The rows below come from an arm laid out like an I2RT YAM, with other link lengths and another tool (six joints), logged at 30 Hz.
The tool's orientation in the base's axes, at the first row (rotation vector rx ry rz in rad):
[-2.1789 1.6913 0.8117]
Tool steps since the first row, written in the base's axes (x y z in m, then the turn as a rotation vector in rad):
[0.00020 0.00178 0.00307 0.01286 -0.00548 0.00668]
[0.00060 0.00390 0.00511 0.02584 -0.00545 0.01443]
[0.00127 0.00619 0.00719 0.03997 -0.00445 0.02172]
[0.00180 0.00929 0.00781 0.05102 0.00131 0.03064]
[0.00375 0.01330 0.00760 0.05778 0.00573 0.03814]
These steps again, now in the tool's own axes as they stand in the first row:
[-0.00316 -0.00031 -0.00160 0.00265 -0.00981 -0.01169]
[-0.00597 -0.00103 -0.00224 0.00030 -0.02117 -0.02139]
[-0.00889 -0.00206 -0.00289 -0.00239 -0.03396 -0.03050]
[-0.01164 -0.00337 -0.00191 -0.01033 -0.04496 -0.03762]
[-0.01442 -0.00639 -0.00015 -0.01708 -0.05170 -0.04315]

